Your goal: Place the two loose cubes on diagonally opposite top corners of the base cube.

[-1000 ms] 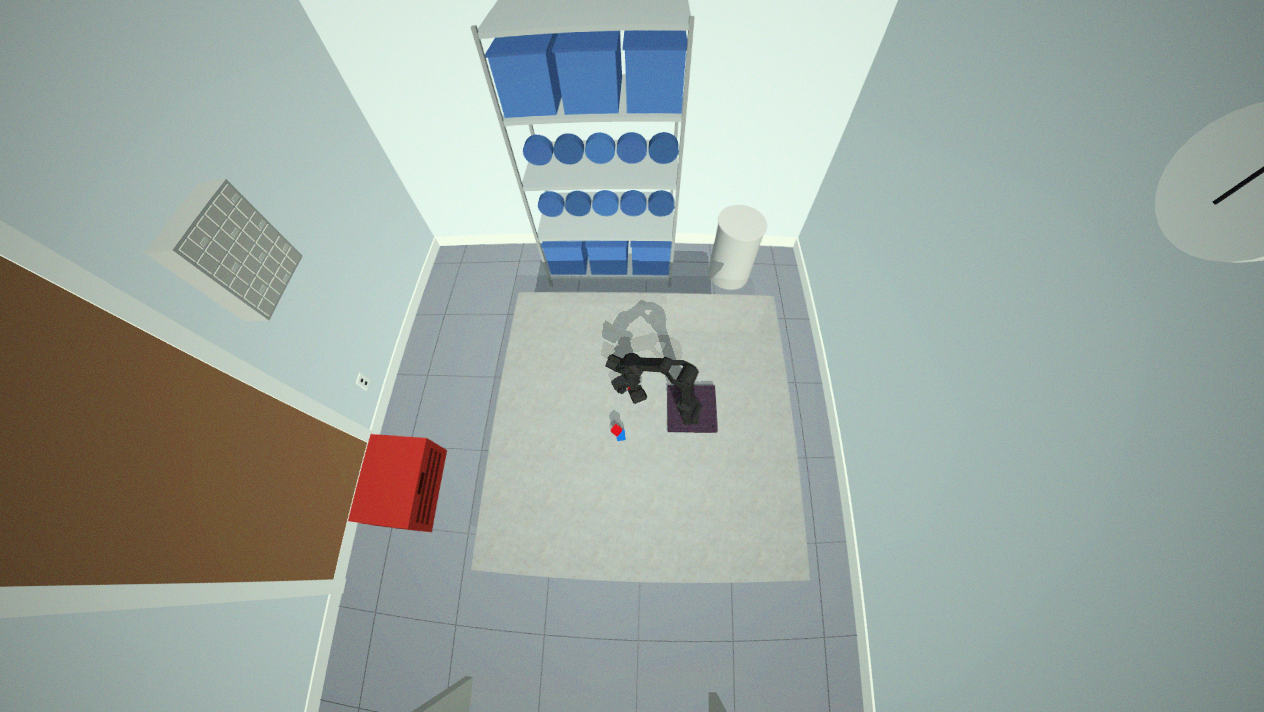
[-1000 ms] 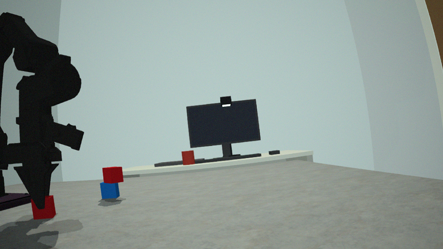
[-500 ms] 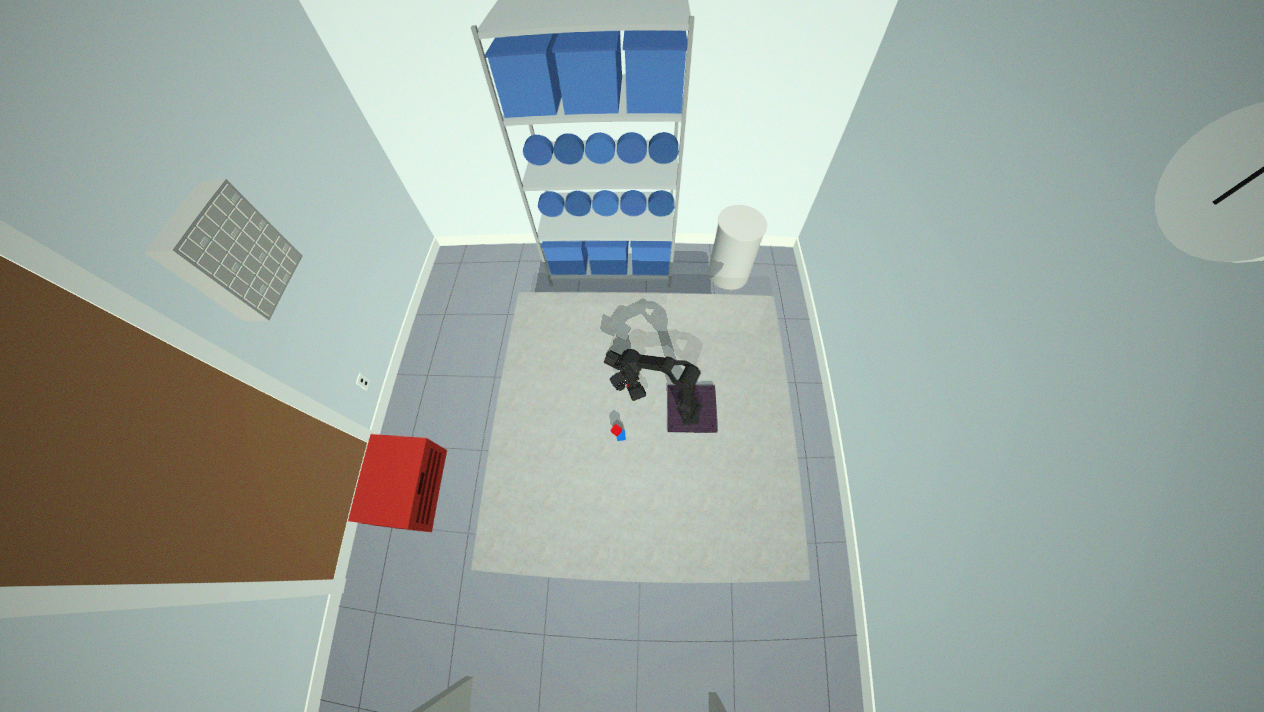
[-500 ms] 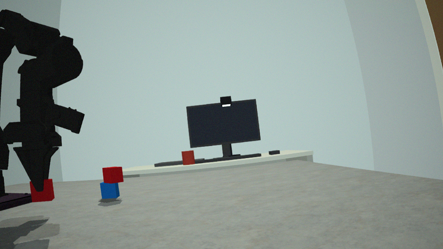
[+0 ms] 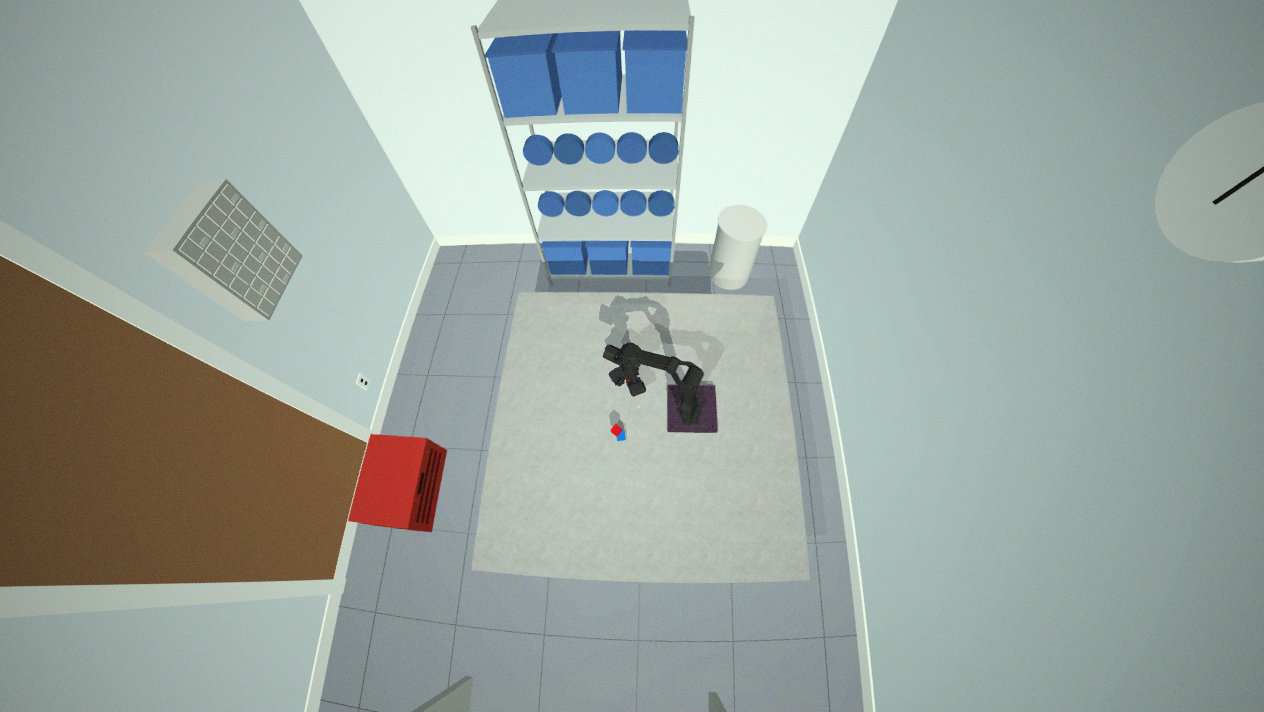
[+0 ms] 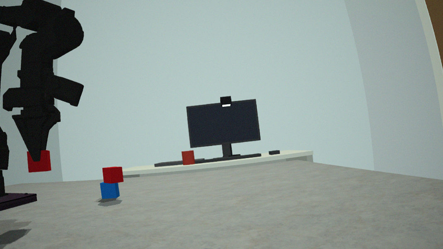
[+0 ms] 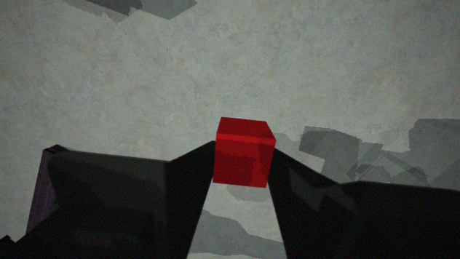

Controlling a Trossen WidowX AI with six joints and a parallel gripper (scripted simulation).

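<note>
The red cube lies 6 cm ahead of my gripper tip, 20 cm to the left of it and 4 cm below it. Also, from my gripper tip: blue cube 4 cm ahead, 21 cm to the left, 7 cm below.
</note>
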